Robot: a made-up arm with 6 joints.
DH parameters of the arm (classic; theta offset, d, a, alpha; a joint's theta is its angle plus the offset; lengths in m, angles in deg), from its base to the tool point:
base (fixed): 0 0 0.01 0
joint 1: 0 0.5 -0.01 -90
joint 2: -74.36 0 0.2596 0
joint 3: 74.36 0 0.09 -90
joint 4: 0 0.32 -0.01 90
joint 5: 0 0.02 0.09 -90
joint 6: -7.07 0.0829 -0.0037 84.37
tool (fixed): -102.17 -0.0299 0 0
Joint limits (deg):
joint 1: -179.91..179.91
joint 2: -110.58..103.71
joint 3: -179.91..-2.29
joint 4: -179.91..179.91
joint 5: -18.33..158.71
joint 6: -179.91..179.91
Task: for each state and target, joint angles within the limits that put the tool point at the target. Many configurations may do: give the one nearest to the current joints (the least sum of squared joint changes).
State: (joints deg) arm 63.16 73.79 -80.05 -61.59 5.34 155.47
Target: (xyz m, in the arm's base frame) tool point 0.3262 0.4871 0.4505
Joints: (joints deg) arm 49.14 42.32 -93.75 -60.19 1.73 154.58
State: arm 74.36 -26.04 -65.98 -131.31 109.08 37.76
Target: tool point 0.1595 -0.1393 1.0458
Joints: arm 108.85 -64.28 -87.95 -121.13 119.64 37.91
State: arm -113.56 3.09 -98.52 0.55 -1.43 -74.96
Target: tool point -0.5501 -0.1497 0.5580
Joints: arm -164.13 23.81 -69.20 10.52 1.21 -71.46
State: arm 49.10 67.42 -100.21 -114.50 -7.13 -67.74
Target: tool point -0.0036 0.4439 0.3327
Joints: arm 77.93 46.21 -79.43 -119.43 -18.33 -70.08
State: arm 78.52 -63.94 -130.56 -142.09 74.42 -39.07
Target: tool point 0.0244 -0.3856 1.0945
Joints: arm 86.46 -67.02 -117.16 -138.44 76.29 -36.72
